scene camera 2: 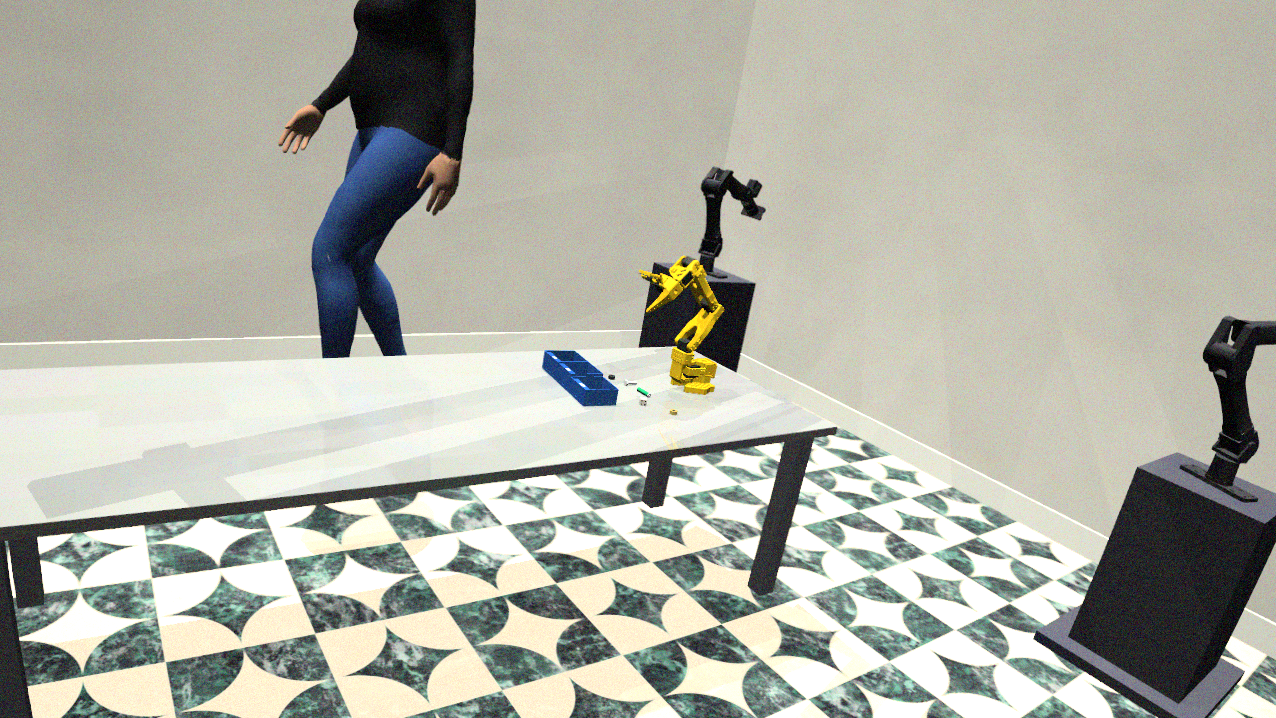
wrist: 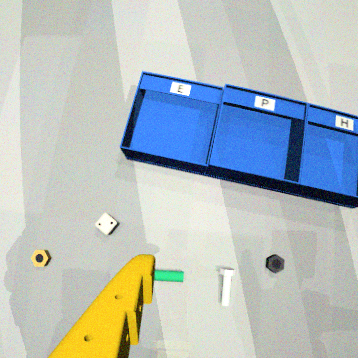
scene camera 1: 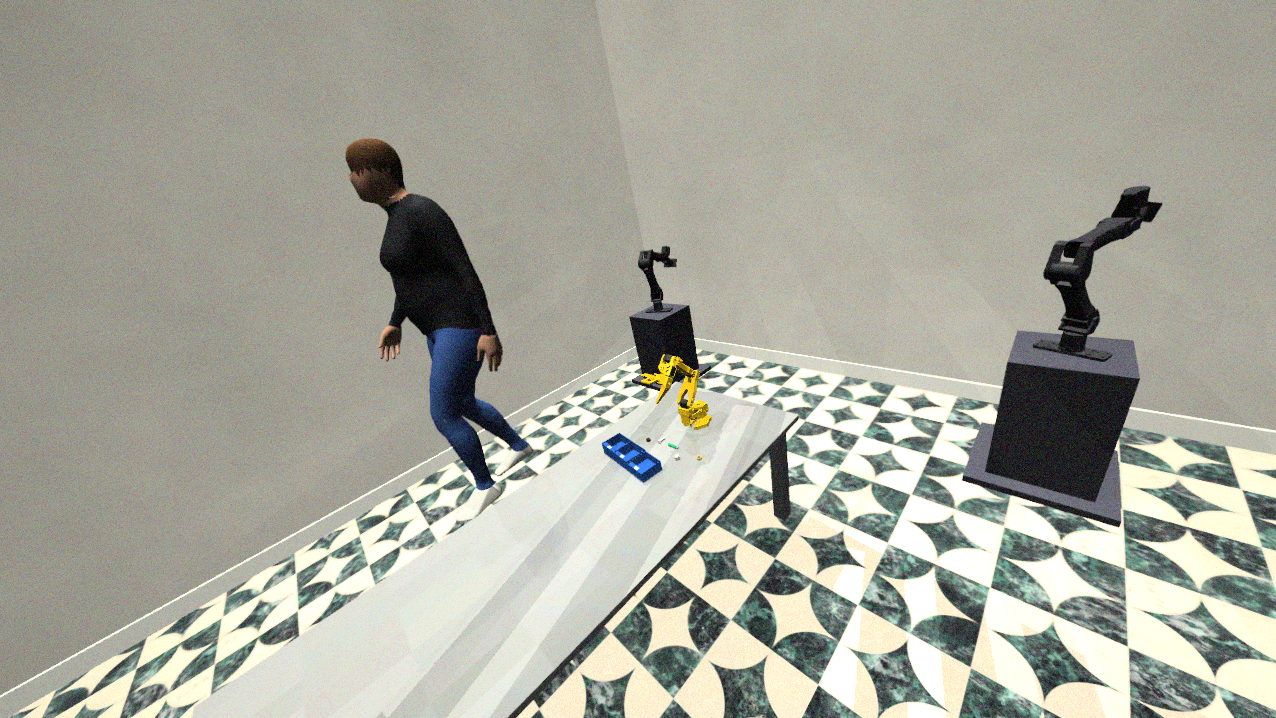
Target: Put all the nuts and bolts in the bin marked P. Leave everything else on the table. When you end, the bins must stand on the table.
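Where they show: hand, its tool point: [scene camera 2: 647, 311] [wrist: 153, 272] [scene camera 1: 656, 402]; arm's base, origin of its link: [scene camera 2: 685, 387] [scene camera 1: 693, 424].
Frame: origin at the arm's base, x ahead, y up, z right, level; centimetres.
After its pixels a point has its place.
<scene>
A brass nut [scene camera 1: 699, 458] {x 15.7, y 0.7, z -15.1 cm} [scene camera 2: 673, 411] {x 15.8, y 0.9, z -15.1 cm} [wrist: 41, 258] {x 15.2, y 0.8, z -14.3 cm}, a black nut [scene camera 1: 647, 439] {x 17.5, y 0.7, z 9.0 cm} [scene camera 2: 611, 376] {x 17.7, y 0.8, z 8.3 cm} [wrist: 275, 263] {x 17.2, y 0.9, z 8.8 cm} and a white bolt [scene camera 1: 661, 440] {x 15.0, y 0.6, z 3.8 cm} [scene camera 2: 630, 383] {x 15.0, y 0.6, z 3.7 cm} [wrist: 226, 287] {x 14.5, y 0.9, z 4.1 cm} lie on the table. In the wrist view the brass nut is far left, the bolt right of centre and the black nut farther right. The blue bin marked P [wrist: 290, 109] {x 32.1, y 4.2, z 8.7 cm} stands between bins E [wrist: 205, 95] {x 32.9, y 3.5, z 0.3 cm} and H [wrist: 320, 116] {x 31.8, y 4.2, z 11.9 cm}, and its visible inside shows no parts. My gripper [scene camera 1: 652, 391] {x 18.0, y 20.9, z -1.7 cm} [scene camera 2: 644, 292] {x 18.0, y 20.9, z -1.7 cm} is fully open and empty, high above the table; the wrist view shows one notched jaw [wrist: 107, 310] {x 17.4, y 22.6, z -2.3 cm}.
A white die [scene camera 1: 676, 457] {x 20.1, y 1.4, z -8.5 cm} [scene camera 2: 642, 401] {x 20.1, y 1.1, z -8.6 cm} [wrist: 106, 223] {x 19.5, y 1.6, z -8.0 cm} and a green cylinder [scene camera 1: 672, 445] {x 15.3, y 0.9, z -2.2 cm} [scene camera 2: 643, 392] {x 15.5, y 0.7, z -2.7 cm} [wrist: 169, 276] {x 15.1, y 1.0, z -1.4 cm}, partly behind the jaw in the wrist view, lie among the parts. A person [scene camera 1: 437, 267] [scene camera 2: 383, 178] stands beyond the table. Two black arms stand on pedestals.
</scene>
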